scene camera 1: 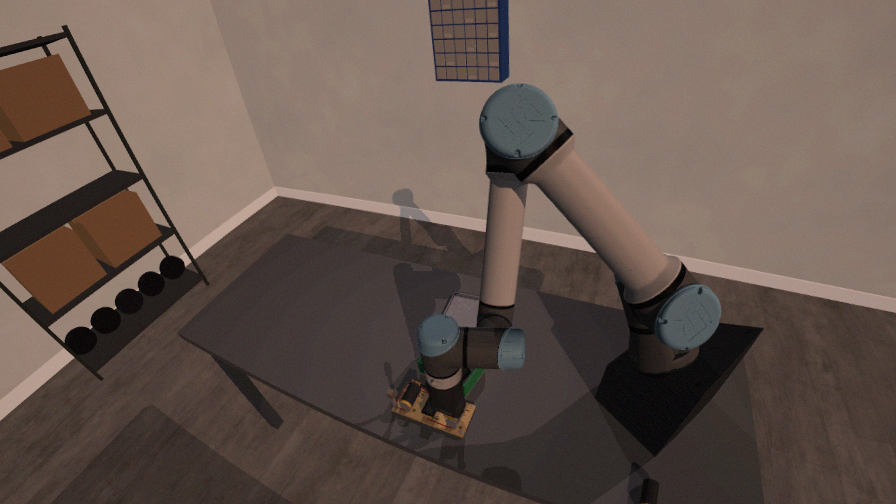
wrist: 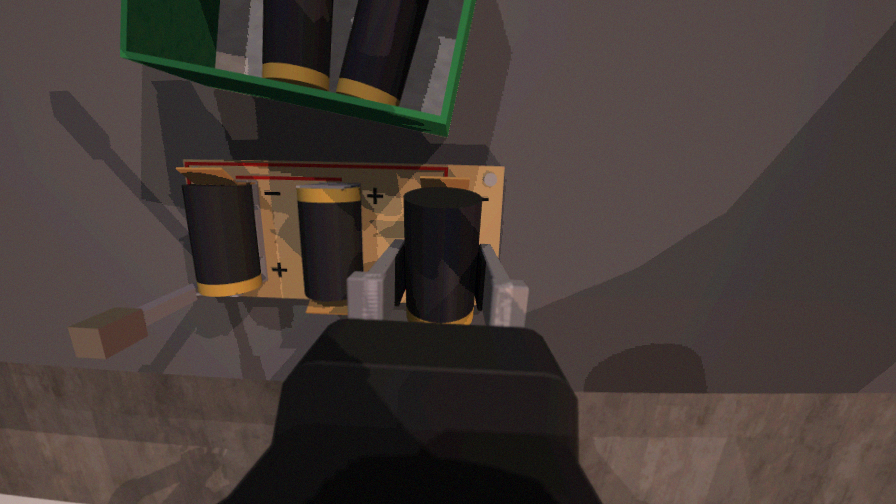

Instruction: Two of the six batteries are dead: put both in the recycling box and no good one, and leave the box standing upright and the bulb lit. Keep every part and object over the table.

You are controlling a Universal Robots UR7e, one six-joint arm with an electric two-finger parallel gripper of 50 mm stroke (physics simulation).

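In the wrist view a tan battery holder board [wrist: 341,228] with red wires and plus and minus marks carries three black batteries with gold bands. My gripper [wrist: 440,263] has its fingers pressed against both sides of the right battery [wrist: 441,253], which looks closer than the left battery [wrist: 222,238] and the middle battery [wrist: 330,241]. A green tray [wrist: 300,56] beyond the board holds two more batteries. A small grey disc [wrist: 490,179] sits at the board's far right corner. In the scene view the board [scene camera 1: 432,408] lies near the table's front edge under my wrist.
A grey open box [scene camera 1: 461,308] stands behind the arm's forearm. A brown block on a thin stick [wrist: 109,330] lies left of the board. The table's front edge [wrist: 156,369] runs just below the board. A shelf with cartons stands off the table at left.
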